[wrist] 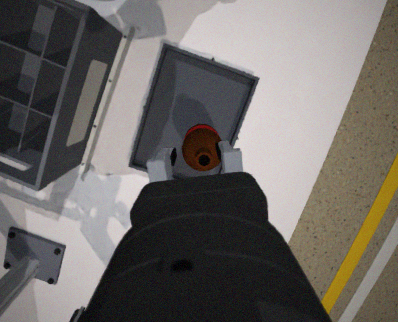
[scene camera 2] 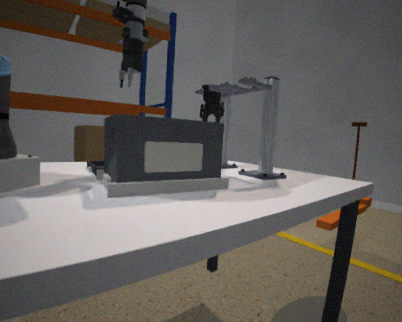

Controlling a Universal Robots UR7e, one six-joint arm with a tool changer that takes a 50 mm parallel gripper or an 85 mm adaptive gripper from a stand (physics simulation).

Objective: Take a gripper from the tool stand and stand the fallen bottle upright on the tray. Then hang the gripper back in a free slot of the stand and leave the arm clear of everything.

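Frame: origin at the arm's base, x ahead, y left, z up, level; centimetres.
Where they show: hand, tool point: point(scene camera 2: 133, 37).
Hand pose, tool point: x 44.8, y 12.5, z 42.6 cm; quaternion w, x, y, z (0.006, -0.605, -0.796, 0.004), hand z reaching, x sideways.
Observation:
After its pixels a point has its place.
The brown bottle point(wrist: 199, 141) @(x 44.8, y 12.9, z 4.7 cm) with a red band stands upright on the grey tray point(wrist: 222, 92) @(x 36.3, y 16.4, z -6.8 cm), near its lower edge in the wrist view, seen from above with its dark mouth facing the camera. The bottle does not show in the scene view, where the grey bin blocks much of the area behind it. My gripper point(scene camera 2: 126, 80) point(wrist: 197, 153) has light fingers and is open, high above the tray, with the bottle below and between the fingers in the wrist view. The tool stand point(scene camera 2: 268, 125) @(x 81.2, y -24.8, z 12.1 cm) holds a black gripper point(scene camera 2: 212, 104) hanging in one slot.
A grey compartment bin point(scene camera 2: 127, 147) @(x 25.9, y -22.3, z 3.2 cm) point(wrist: 75, 100) @(x 40.9, y -7.0, z 6.0 cm) stands beside the tray. The stand's foot plate point(wrist: 50, 257) @(x 80.5, y -18.7, z -6.1 cm) is at lower left in the wrist view. A cardboard box point(scene camera 2: 89, 142) and an orange-and-blue shelf rack point(scene camera 2: 171, 65) are behind the table point(scene camera 2: 200, 220) @(x 28.2, y -42.8, z -7.3 cm).

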